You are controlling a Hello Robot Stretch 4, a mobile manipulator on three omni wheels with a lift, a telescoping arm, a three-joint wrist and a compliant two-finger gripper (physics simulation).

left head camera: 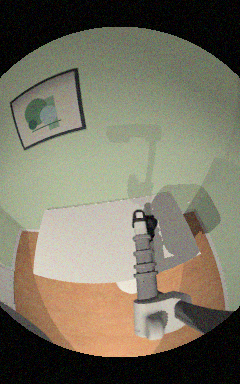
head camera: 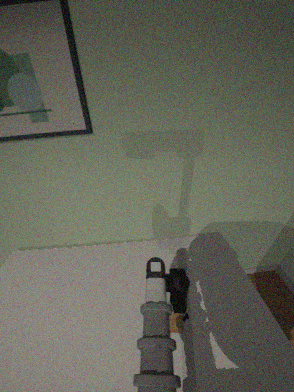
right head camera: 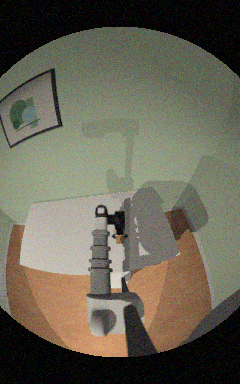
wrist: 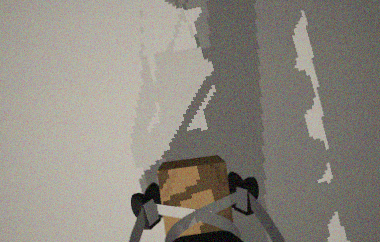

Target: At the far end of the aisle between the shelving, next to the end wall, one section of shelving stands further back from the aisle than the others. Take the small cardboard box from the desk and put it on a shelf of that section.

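Frame: origin at the robot's base, x ahead, y left, z up, level; metres.
Seen in the pictures: gripper, between the fingertips: (head camera: 174, 318) (right head camera: 119, 236) (wrist: 194, 191).
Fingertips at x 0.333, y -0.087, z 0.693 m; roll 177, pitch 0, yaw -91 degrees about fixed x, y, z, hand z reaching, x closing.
Observation:
A point is followed by its place in that frame.
The small cardboard box (wrist: 182, 176) {y -0.078, x 0.361, z 0.743 m} (right head camera: 120, 240) {y -0.092, x 0.289, z 0.743 m} (head camera: 176, 323) {y -0.088, x 0.300, z 0.743 m} is brown and sits between the fingertips at the bottom of the wrist view. My gripper (wrist: 194, 191) {y -0.087, x 0.333, z 0.693 m} (right head camera: 120, 236) {y -0.087, x 0.333, z 0.693 m} is shut on it, with the dark pads against its left and right sides. The box is low at the white desk (head camera: 75, 305) {y 0.406, x 0.369, z 0.693 m} (left head camera: 80, 245) {y 0.442, x 0.303, z 0.693 m} (right head camera: 55, 237) {y 0.491, x 0.299, z 0.693 m} (wrist: 60, 100) {y 0.045, x 0.452, z 0.693 m}; I cannot tell whether its underside touches the top. The arm hides part of the box in the head view and all of it in the left head view. The shelving does not show.
A green wall (head camera: 210, 75) {y -0.239, x 0.856, z 1.627 m} (left head camera: 115, 100) {y 0.073, x 0.823, z 1.584 m} stands behind the desk, with a framed picture (head camera: 77, 75) {y 0.288, x 0.776, z 1.638 m} (left head camera: 81, 100) {y 0.279, x 0.800, z 1.617 m} (right head camera: 57, 100) {y 0.280, x 0.798, z 1.610 m} at the left. Wood floor (left head camera: 90, 315) {y 0.568, x -0.655, z -0.028 m} (right head camera: 60, 305) {y 0.814, x -0.687, z -0.027 m} lies in front of the desk. Shadows cover the desk's right part.

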